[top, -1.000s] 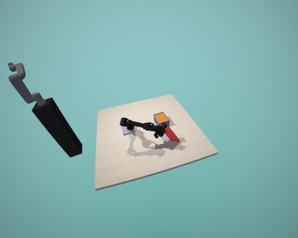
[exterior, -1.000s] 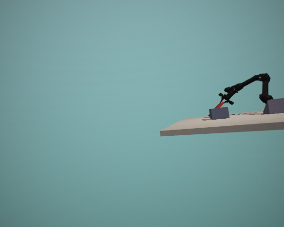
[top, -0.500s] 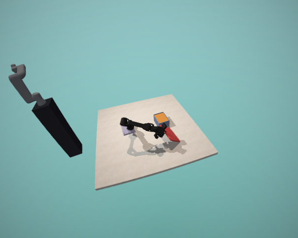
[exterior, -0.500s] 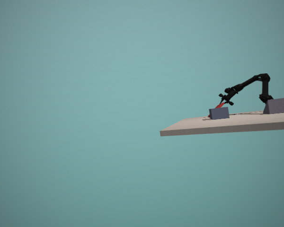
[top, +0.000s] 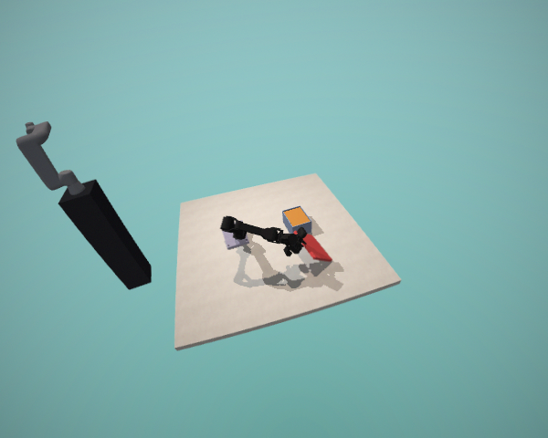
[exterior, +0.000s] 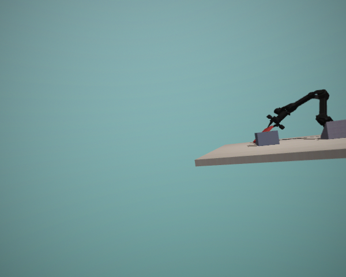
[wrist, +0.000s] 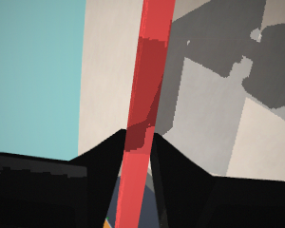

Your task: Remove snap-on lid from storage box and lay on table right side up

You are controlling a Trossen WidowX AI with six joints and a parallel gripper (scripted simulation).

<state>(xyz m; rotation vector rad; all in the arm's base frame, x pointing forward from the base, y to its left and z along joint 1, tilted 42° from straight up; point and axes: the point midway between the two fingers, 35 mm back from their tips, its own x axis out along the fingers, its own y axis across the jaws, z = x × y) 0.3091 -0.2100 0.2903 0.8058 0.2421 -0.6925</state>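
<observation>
My gripper tip is 60 mm short of the red lid, 50 mm above it and 10 mm to the right of it. From my gripper tip the other things lie so: storage box: 290 mm to the left, 90 mm ahead, 80 mm below.
</observation>
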